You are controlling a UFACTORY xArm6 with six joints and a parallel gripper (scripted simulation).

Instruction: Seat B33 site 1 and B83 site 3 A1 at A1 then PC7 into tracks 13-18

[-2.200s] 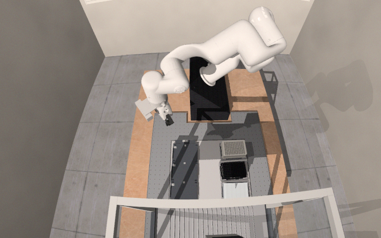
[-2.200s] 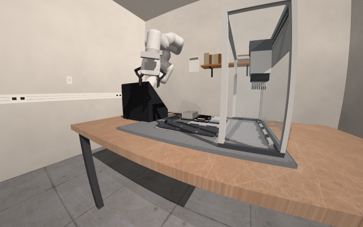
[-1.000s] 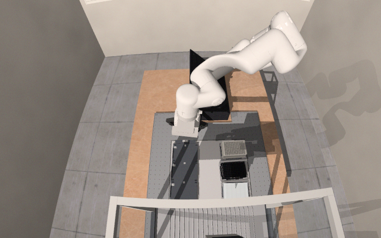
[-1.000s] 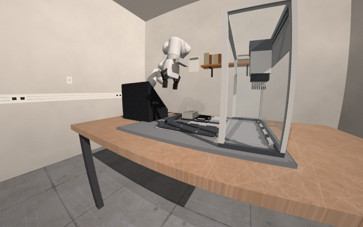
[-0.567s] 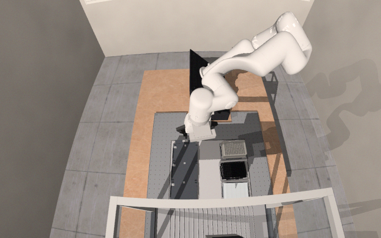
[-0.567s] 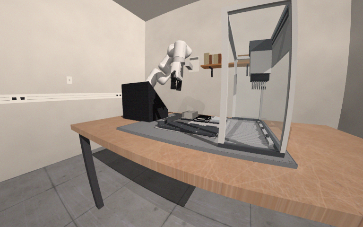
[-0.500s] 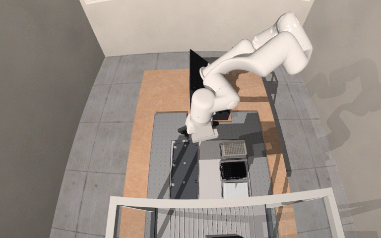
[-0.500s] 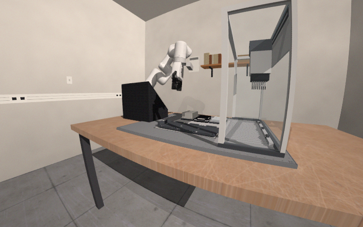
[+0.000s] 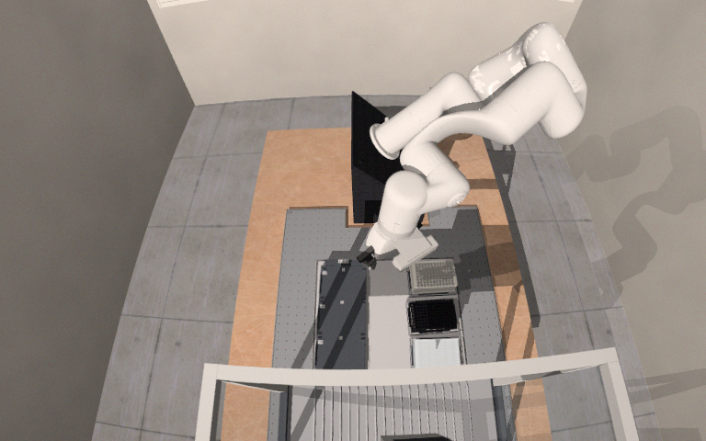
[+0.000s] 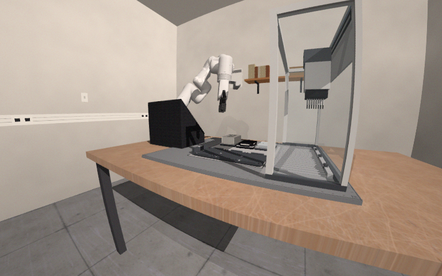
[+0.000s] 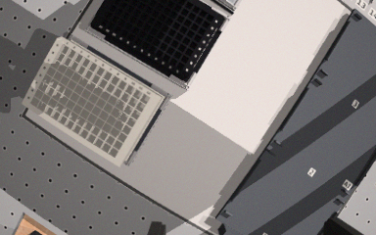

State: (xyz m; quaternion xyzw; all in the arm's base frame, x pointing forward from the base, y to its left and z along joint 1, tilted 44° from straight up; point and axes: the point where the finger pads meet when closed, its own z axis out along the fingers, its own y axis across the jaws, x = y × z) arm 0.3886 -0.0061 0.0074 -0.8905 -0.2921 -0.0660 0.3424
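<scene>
Now: hand 20 cm above the nest S1, 15 cm to the right of it and 1 cm past it. Also, from my hand: black plate B38: 19 cm below, 14 cm to the left, 10 cm ahead; then plate carrier PC7: 19 cm below, 11 cm to the right, 11 cm ahead; then nest S3: 21 cm ahead, 20 cm below, 15 cm to the left.
</scene>
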